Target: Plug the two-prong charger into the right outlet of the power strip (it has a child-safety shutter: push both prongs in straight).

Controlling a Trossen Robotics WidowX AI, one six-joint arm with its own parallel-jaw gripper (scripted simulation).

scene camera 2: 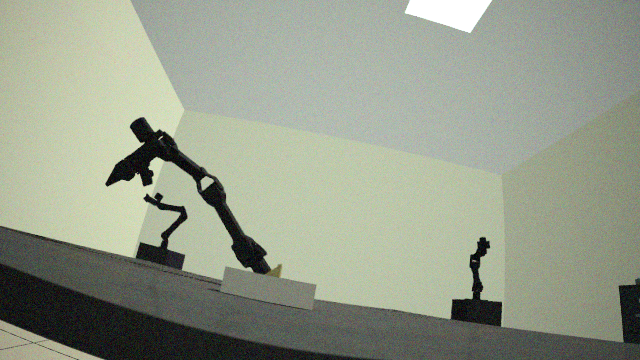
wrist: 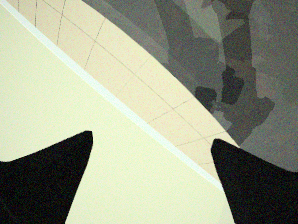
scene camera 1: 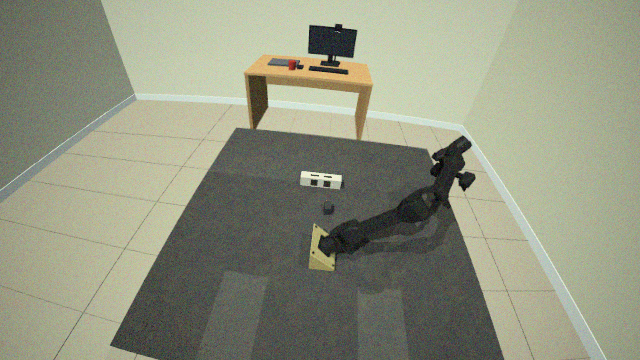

Labels:
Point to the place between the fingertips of my gripper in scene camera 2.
At 108, 182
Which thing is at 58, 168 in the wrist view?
My gripper.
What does my gripper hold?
Nothing.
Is my gripper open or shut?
Open.

